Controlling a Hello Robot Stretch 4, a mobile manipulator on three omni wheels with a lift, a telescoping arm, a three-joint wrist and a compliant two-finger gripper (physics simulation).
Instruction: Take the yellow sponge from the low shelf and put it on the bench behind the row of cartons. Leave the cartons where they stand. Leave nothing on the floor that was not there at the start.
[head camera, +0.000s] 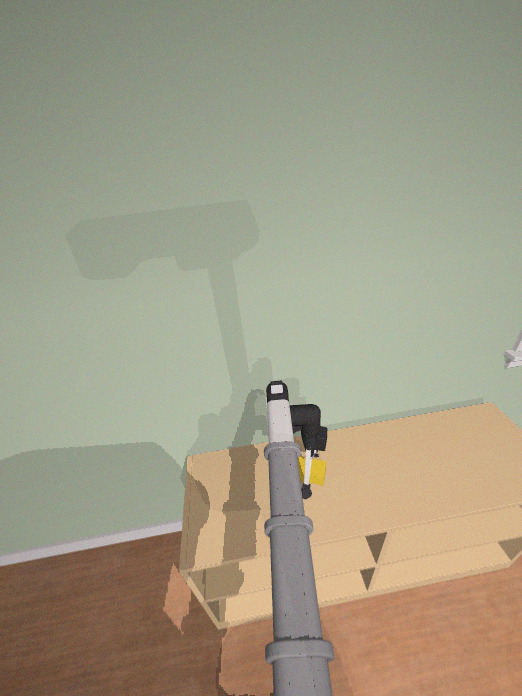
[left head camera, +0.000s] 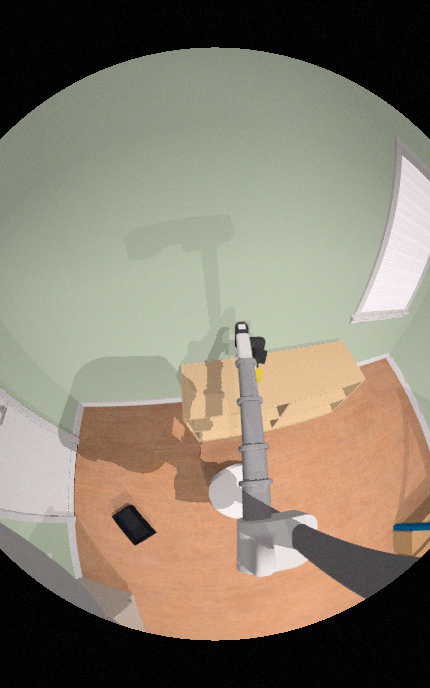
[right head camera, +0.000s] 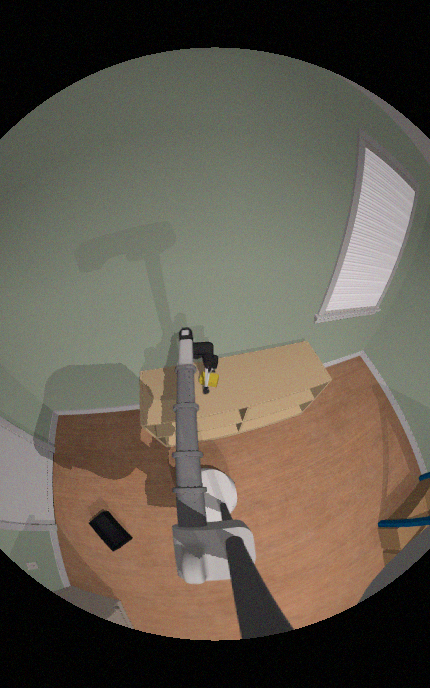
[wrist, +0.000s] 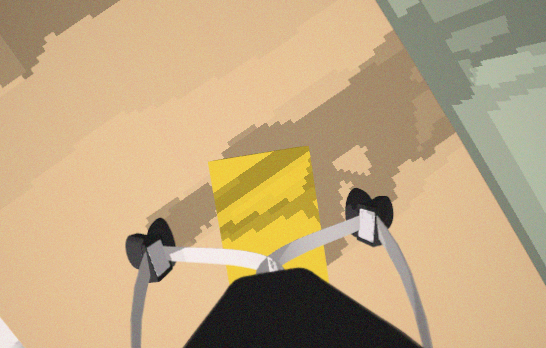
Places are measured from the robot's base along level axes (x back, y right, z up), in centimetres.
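Where they show: gripper, between the fingertips: (head camera: 310, 475) (right head camera: 209, 381) (wrist: 263, 222); robot's base, origin of its link: (left head camera: 237, 489) (right head camera: 207, 494).
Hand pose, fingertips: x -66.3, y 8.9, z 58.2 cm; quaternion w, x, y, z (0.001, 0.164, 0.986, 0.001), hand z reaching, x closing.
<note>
Things, the pixels of their top centre, and the offset from my fingertips.
- yellow sponge, centre of its top: (wrist: 271, 233) (head camera: 309, 466) (right head camera: 208, 376) (left head camera: 253, 371) dx -0.4, dy -0.1, dz +4.5 cm
- black box-like object, centre of its top: (left head camera: 130, 525) (right head camera: 106, 531) dx +105.6, dy -88.4, dz -51.0 cm
The yellow sponge (head camera: 318, 472) (left head camera: 259, 374) (right head camera: 212, 379) (wrist: 262, 192) lies on the top board of a low wooden shelf unit (head camera: 404, 466) (left head camera: 304, 370) (right head camera: 273, 375) (wrist: 100, 150) against the wall. My gripper (head camera: 310, 473) (right head camera: 208, 380) (wrist: 263, 222) is open, over the sponge. In the wrist view its fingertips stand on either side of the sponge, apart from it, and the gripper body hides the sponge's near end. In the left head view the arm hides most of the gripper. The row of cartons does not show, and I cannot make out the bench.
The green wall rises directly behind the shelf unit. A black box-like object (left head camera: 133, 524) (right head camera: 110, 530) lies on the floor at the left. Wooden furniture with a blue bar (left head camera: 411, 526) (right head camera: 403, 522) shows at the right edge. A window (left head camera: 398, 233) (right head camera: 372, 228) is on the wall.
</note>
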